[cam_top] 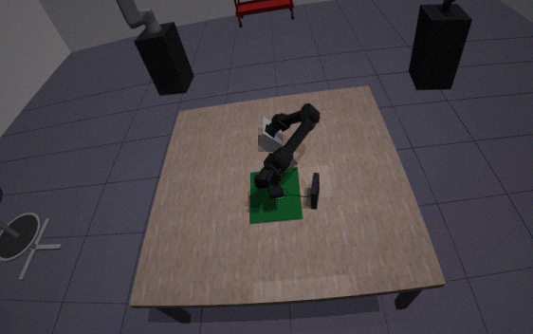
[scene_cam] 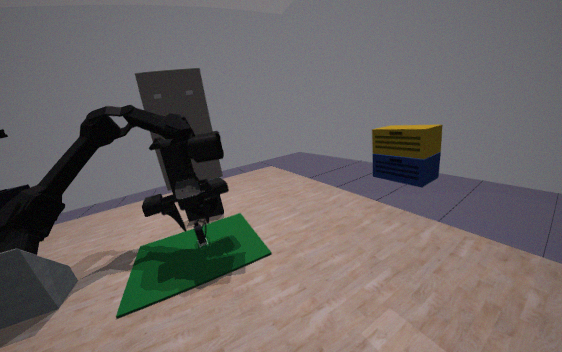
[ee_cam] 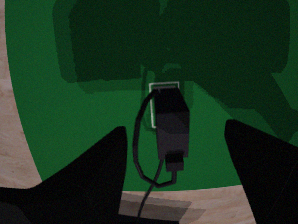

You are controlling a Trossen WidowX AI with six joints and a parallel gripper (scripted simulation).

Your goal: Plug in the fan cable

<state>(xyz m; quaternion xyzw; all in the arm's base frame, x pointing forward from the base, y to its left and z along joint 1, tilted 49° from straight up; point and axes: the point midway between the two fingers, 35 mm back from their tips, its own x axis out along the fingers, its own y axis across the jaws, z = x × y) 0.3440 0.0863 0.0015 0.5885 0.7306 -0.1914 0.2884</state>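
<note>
Right now the black plug is 10 mm to the left of my gripper tip and 30 mm below it. The rest, counted from my gripper tip: black fan 10 mm ahead, 170 mm to the left; green board 20 mm behind, 20 mm to the right, 70 mm below.
</note>
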